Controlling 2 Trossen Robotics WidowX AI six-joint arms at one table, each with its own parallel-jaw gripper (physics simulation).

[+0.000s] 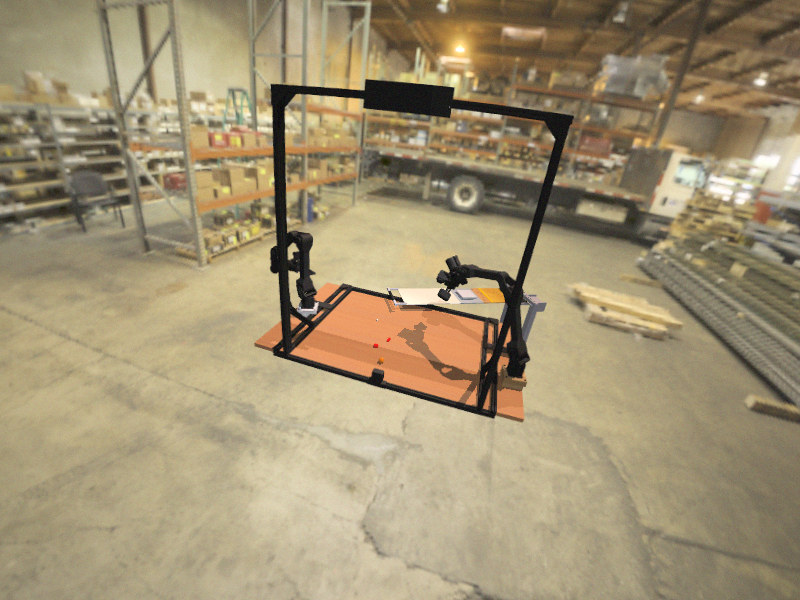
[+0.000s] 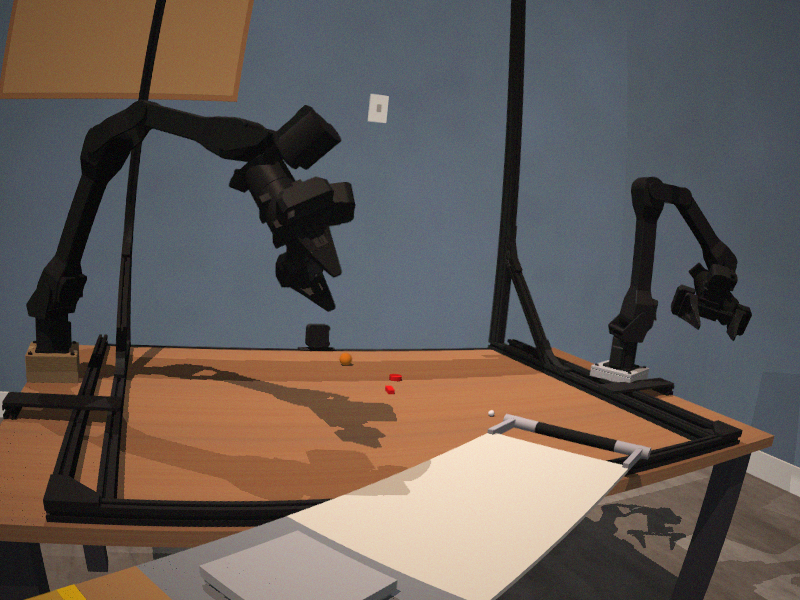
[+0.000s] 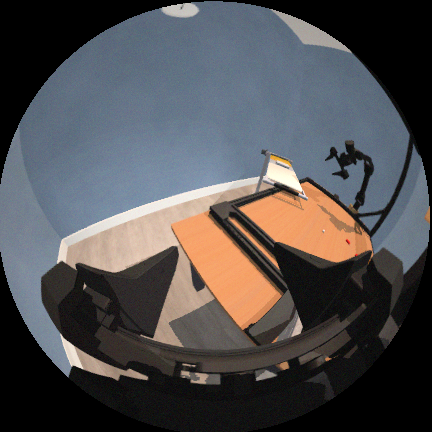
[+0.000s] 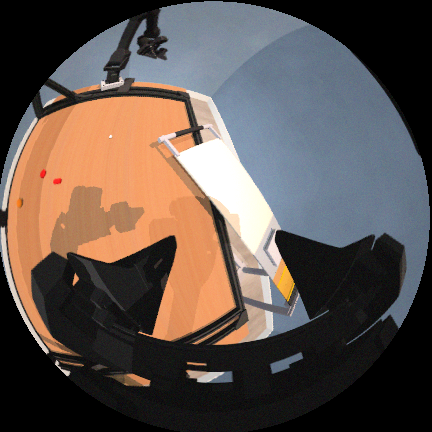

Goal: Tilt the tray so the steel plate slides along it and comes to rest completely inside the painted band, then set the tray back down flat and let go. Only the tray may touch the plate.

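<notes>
The long tray [image 1: 420,296] [image 2: 452,503] [image 3: 282,175] [image 4: 225,185] extends past the table edge. Its black-gripped handle [image 2: 575,435] [image 4: 190,131] is at the end over the table. The grey steel plate [image 1: 465,295] [image 2: 297,571] [image 4: 271,247] lies on the grey stretch beyond the cream one, outside the orange painted band [image 1: 491,295] [image 2: 122,584] [image 4: 284,280], which has a yellow stripe. My right gripper [image 2: 336,291] [image 4: 226,238] is open and empty, high above the table and apart from the tray. My left gripper [image 2: 713,322] [image 3: 226,249] is open and empty near its own base side, away from the handle.
A grey stand [image 1: 533,313] is at the tray's far end. On the table [image 1: 342,329] [image 2: 226,419] lie two red pieces [image 2: 395,377] [image 2: 389,390], an orange ball [image 2: 345,359] and a small white ball [image 2: 491,413]. Black frame rails [image 2: 193,510] border the table.
</notes>
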